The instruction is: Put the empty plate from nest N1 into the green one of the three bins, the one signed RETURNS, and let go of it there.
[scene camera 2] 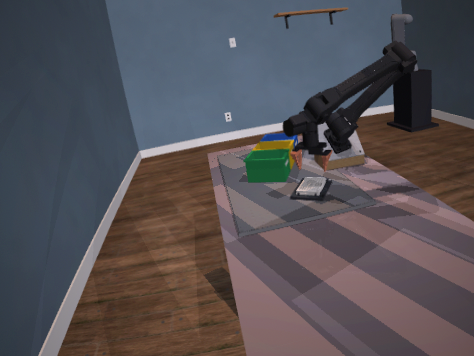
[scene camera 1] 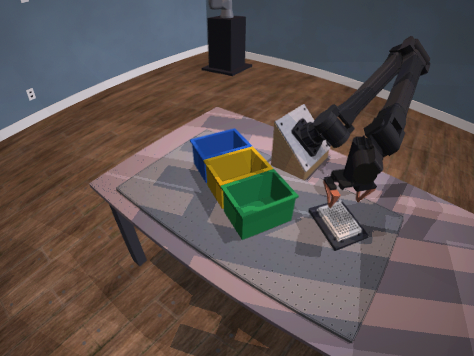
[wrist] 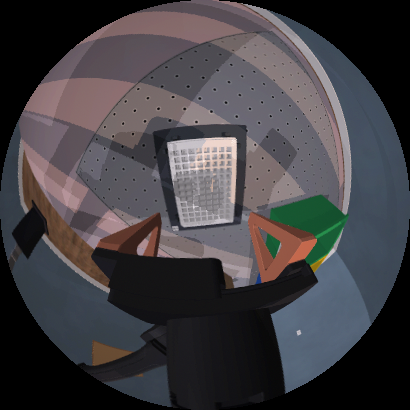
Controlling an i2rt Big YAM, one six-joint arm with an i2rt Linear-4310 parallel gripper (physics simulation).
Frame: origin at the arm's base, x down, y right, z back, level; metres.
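Seen in the pictures: gripper, between the fingertips: [scene camera 2: 312, 170] [scene camera 1: 343, 203] [wrist: 205, 217]; arm's base, origin of its link: [scene camera 2: 337, 140] [scene camera 1: 305, 138].
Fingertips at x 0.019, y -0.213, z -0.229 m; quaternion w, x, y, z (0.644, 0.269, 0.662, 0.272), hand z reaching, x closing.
Pixels of each thing's middle, then the offset from my fingertips to it. "*": a spot on its surface instead. Level surfaces: height alone.
- white gridded plate, middle of its body: [wrist: 204, 185] [scene camera 1: 339, 220] [scene camera 2: 311, 185] dz -0.010, dx +0.057, dy -0.005 m
- green bin, middle of its body: [scene camera 1: 237, 177] [wrist: 290, 265] [scene camera 2: 275, 155] dz -0.036, dx +0.026, dy +0.329 m
- blue bin, a spot on its surface: [scene camera 1: 199, 157] * dz -0.041, dx +0.004, dy +0.472 m
- perforated board, height of its surface: dx +0.076 m
The white gridded plate [scene camera 1: 341, 221] [scene camera 2: 311, 186] [wrist: 204, 182] lies flat in its dark nest [scene camera 1: 328, 231] [scene camera 2: 310, 197] [wrist: 200, 133]. A small label at the nest's corner in the wrist view is too small to read. My gripper [scene camera 1: 345, 202] [scene camera 2: 312, 169] [wrist: 205, 217] is open and empty, above the plate's end nearest the arm's base. In the wrist view its orange fingertips stand apart, one beyond each long side of the plate. The green bin [scene camera 1: 267, 217] [scene camera 2: 268, 169] [wrist: 305, 215] stands beside the nest. Its sign is not readable here.
The yellow bin [scene camera 1: 214, 185] [scene camera 2: 272, 145] and the blue bin [scene camera 1: 199, 157] [scene camera 2: 280, 136] stand in a row behind the green one. The arm's slanted mount [scene camera 1: 287, 155] [scene camera 2: 350, 161] stands behind the nest. A perforated board [scene camera 1: 280, 272] lies under bins and nest.
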